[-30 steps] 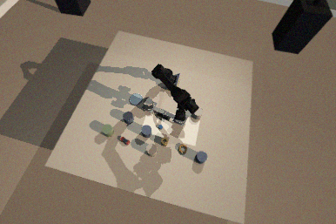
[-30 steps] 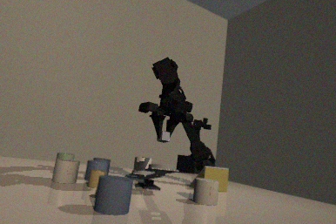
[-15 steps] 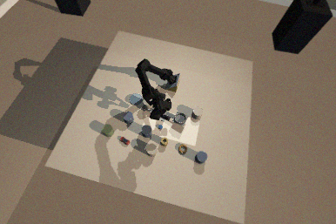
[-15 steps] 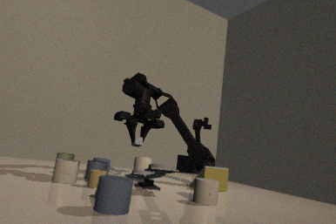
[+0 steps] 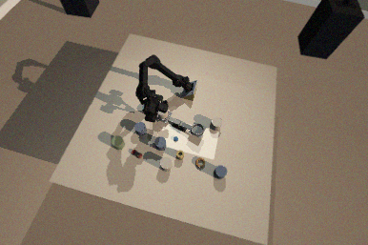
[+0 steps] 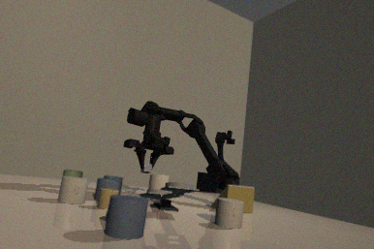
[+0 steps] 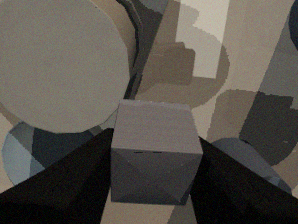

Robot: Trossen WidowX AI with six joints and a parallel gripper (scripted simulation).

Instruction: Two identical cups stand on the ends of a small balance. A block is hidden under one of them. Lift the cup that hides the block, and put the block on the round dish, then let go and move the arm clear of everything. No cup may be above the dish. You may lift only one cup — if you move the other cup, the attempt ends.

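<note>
My gripper tip is now 90 mm past the pale blue round dish, 80 mm to the left of it and 100 mm above it. Also, from my gripper tip: balance: 10 mm ahead, 160 mm to the left, 80 mm below; pale blue-grey block: 10 mm above; balance beam: 160 mm to the left, 70 mm below.
</note>
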